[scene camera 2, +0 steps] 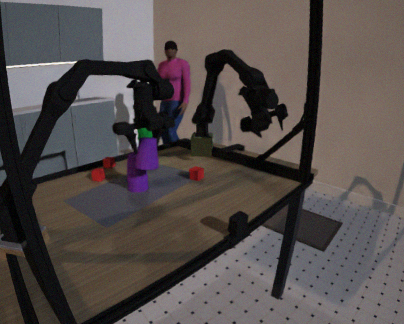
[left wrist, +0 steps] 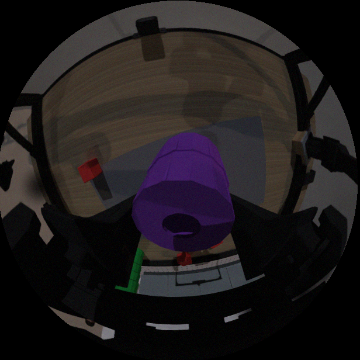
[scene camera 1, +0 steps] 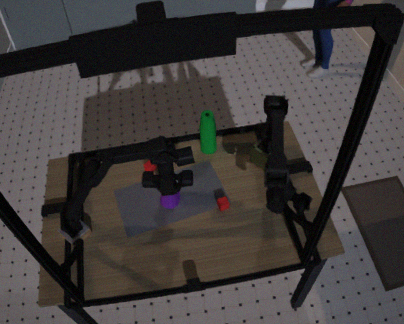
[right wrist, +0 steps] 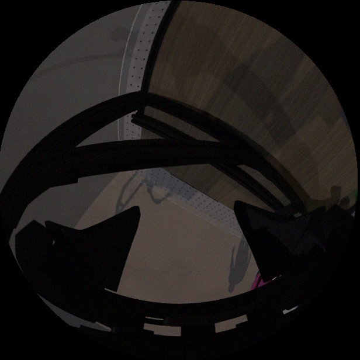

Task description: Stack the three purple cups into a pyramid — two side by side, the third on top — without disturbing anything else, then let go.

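Observation:
A purple cup stands upright on the grey mat. My left gripper is shut on another purple cup, held raised with its wide end down. In scene camera 2 the held cup overlaps the upper right of the standing one; whether they touch is unclear. In scene camera 1 purple shows below the left gripper, and I cannot tell the cups apart. The third cup does not show clearly. My right gripper is open and empty, raised over the right side of the table.
Two red cubes lie behind the mat. Another red cube lies at its right edge. A green bottle stands at the back. An olive box stands near the right arm's base.

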